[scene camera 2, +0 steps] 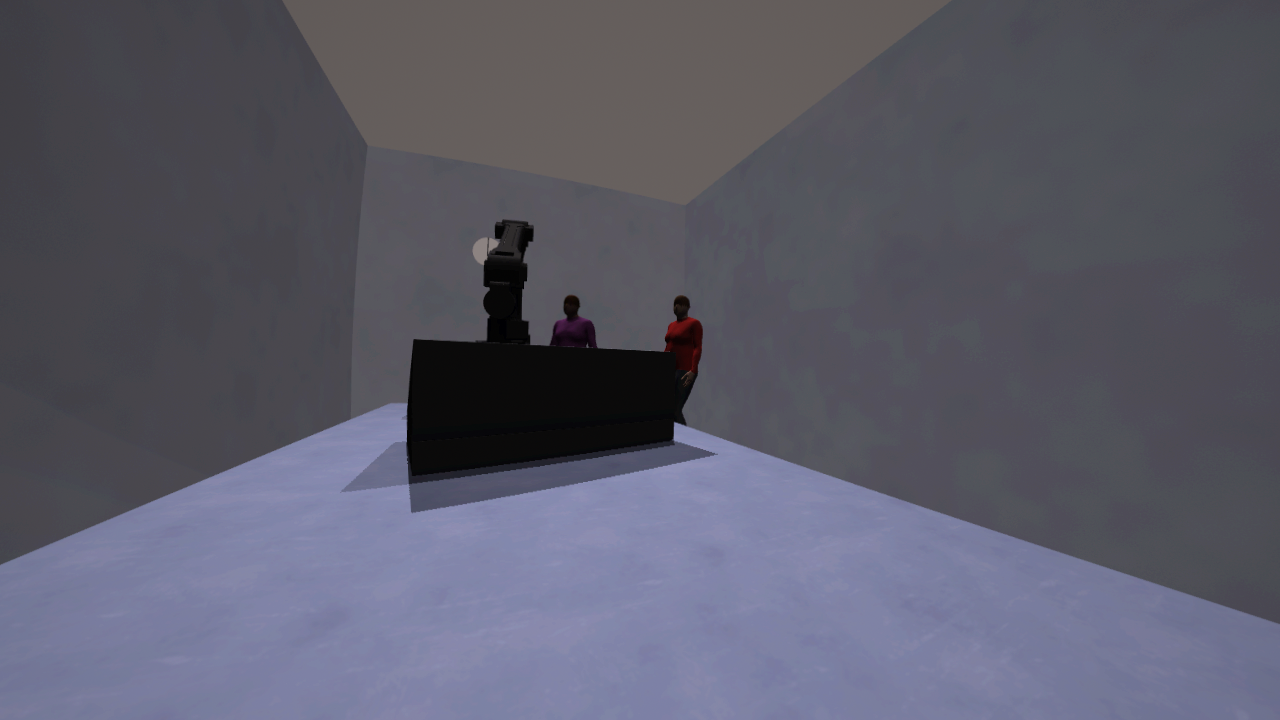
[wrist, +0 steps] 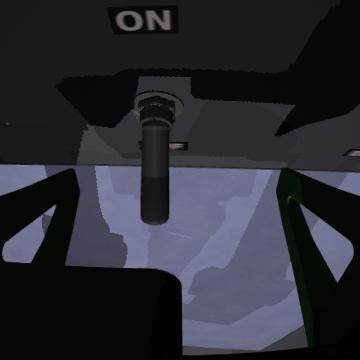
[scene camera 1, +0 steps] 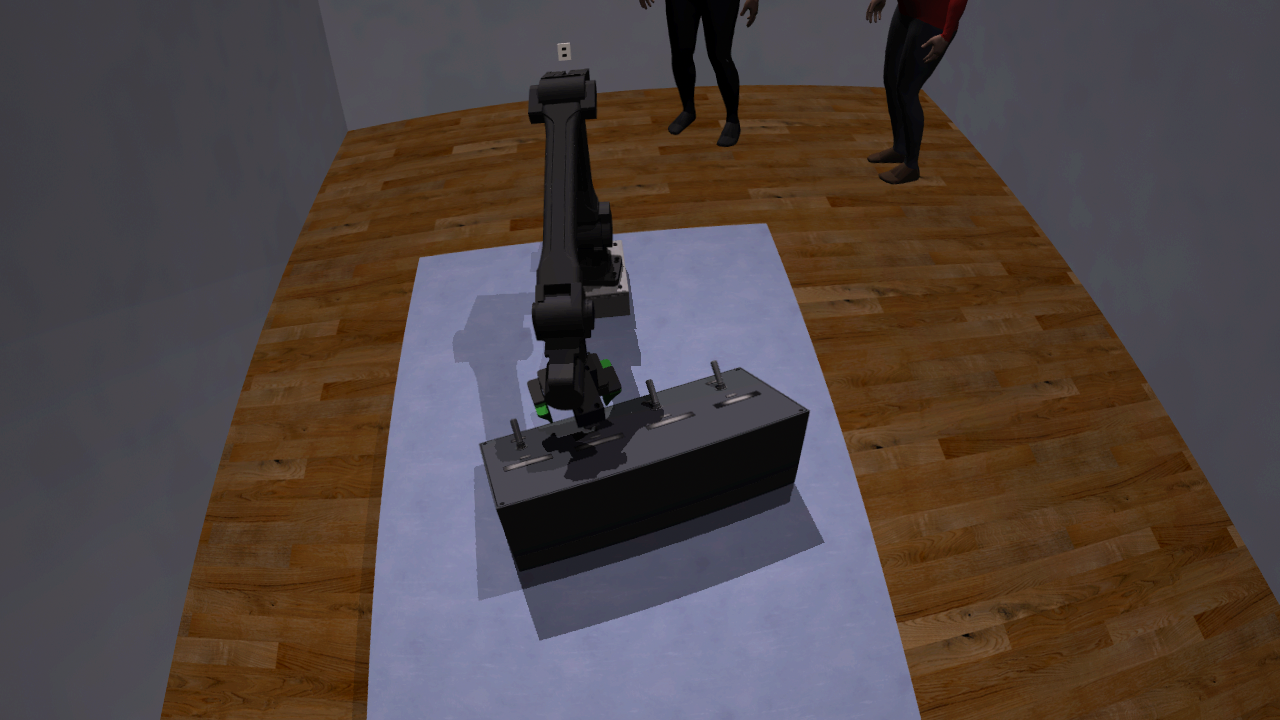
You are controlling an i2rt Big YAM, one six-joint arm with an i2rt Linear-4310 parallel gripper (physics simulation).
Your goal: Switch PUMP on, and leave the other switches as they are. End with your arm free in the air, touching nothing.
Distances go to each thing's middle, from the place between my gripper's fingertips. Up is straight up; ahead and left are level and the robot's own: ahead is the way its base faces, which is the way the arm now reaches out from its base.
The dark switch box (scene camera 1: pixel 564 491) lies 11 cm to the left of my hand, 6 cm ahead of it and 2 cm below it.
